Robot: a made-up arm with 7 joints.
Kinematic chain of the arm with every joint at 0, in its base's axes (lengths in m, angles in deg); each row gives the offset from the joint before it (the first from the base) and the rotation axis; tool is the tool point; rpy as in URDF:
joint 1: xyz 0 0 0.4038 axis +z
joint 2: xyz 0 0 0 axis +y
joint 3: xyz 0 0 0.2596 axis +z
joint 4: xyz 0.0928 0 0 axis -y
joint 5: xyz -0.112 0 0.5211 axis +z
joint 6: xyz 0 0 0 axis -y
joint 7: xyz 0.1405 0 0 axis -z
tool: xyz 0 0 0 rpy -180 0 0
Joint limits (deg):
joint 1: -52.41..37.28
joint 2: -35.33..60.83
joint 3: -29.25..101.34
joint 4: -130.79..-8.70
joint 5: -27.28..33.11
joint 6: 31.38..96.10
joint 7: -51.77..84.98
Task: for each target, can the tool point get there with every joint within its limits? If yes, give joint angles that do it. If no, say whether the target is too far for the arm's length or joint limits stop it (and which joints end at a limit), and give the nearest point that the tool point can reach.
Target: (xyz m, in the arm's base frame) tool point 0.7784 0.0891 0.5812
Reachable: yes | joints -18.51 16.15 26.90 -82.29 6.21 50.92 53.87
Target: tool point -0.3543 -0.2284 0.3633
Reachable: no: joint limits stop it (at a limit: joint 1, joint 2, joint 3, joint 4, joint 5, joint 6) | nearest point -0.1821 -0.2796 -0.0496 | short by 0.450 m
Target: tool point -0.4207 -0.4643 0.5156
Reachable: no: joint limits stop it (at a limit: joint 1, joint 2, joint 3, joint 5, joint 6) | nearest point 0.0020 -0.5499 0.6236 | short by 0.445 m
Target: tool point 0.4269 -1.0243 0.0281
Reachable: no: too far | nearest point 0.3448 -0.7967 0.1503 | short by 0.271 m
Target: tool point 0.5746 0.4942 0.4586
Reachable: yes | joints 29.75 9.76 9.21 -102.00 25.23 64.04 71.84
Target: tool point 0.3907 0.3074 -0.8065
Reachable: no: too far | nearest point 0.3081 0.2402 -0.2130 | short by 0.603 m
